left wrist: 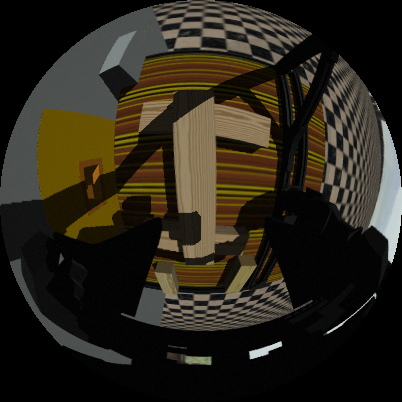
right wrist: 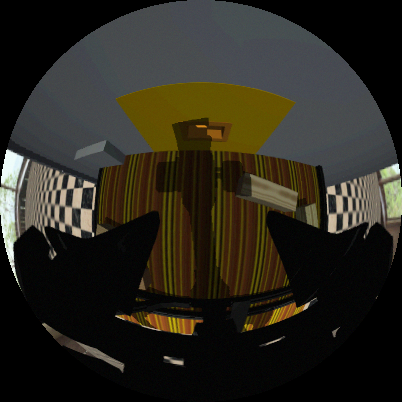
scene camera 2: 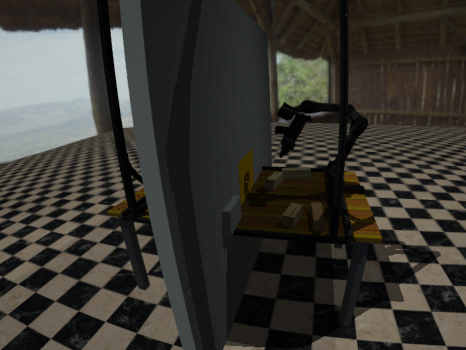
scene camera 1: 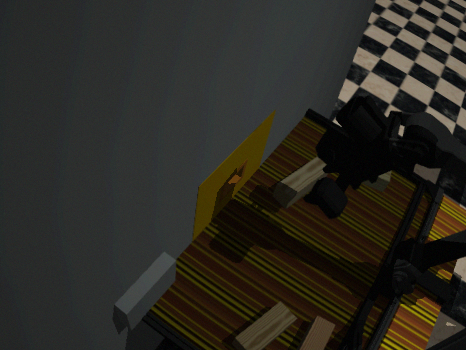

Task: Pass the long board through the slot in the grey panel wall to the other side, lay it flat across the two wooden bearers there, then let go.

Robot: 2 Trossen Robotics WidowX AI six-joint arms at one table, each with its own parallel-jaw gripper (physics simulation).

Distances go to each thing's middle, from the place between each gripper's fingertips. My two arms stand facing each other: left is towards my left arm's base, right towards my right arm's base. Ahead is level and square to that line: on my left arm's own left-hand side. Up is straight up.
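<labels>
My right hand: 320 mm past the grey block [scene camera 1: 155, 281], 200 mm to the right of it, 160 mm above it. My left hand: 310 mm beyond the block, 230 mm to the left of it, 130 mm above it.
</labels>
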